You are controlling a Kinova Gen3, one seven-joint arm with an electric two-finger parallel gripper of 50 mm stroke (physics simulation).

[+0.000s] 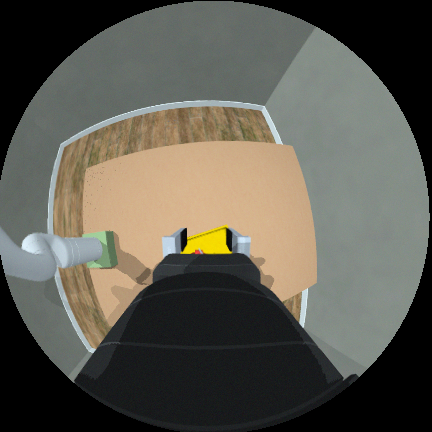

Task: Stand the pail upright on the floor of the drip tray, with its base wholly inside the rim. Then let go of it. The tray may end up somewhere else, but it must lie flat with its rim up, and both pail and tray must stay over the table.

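Where they show: gripper, between the fingertips: (206,235); arm's base, origin of its link: (93,248).
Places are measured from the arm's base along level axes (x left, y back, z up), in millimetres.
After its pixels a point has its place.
Note:
My gripper (206,235) @[y -435, x -40, z 300 mm] is open, with its two fingers wide apart and nothing held between them. The yellow drip tray (217,240) @[y -504, x -89, z -59 mm] shows beyond and between the fingertips, its far rim running at a slant; the rest of it is hidden behind the gripper. A small red piece of the pail (198,252) @[y -420, x -91, z 90 mm], with a bit of its pale handle, shows at the top edge of the gripper body, over the tray. The rest of the pail is hidden by the gripper, so its base and whether it stands upright cannot be seen.
The tan table top (200,185) @[y -496, x 141, z -62 mm] lies around the tray. At the left, a green block (108,249) @[y -70, x -19, z -12 mm] is at the base of the pale grey arm (82,251) @[y -46, x -9, z 121 mm]. Beyond the table's edges show a wood-patterned floor (165,127) with a pale border and grey walls.

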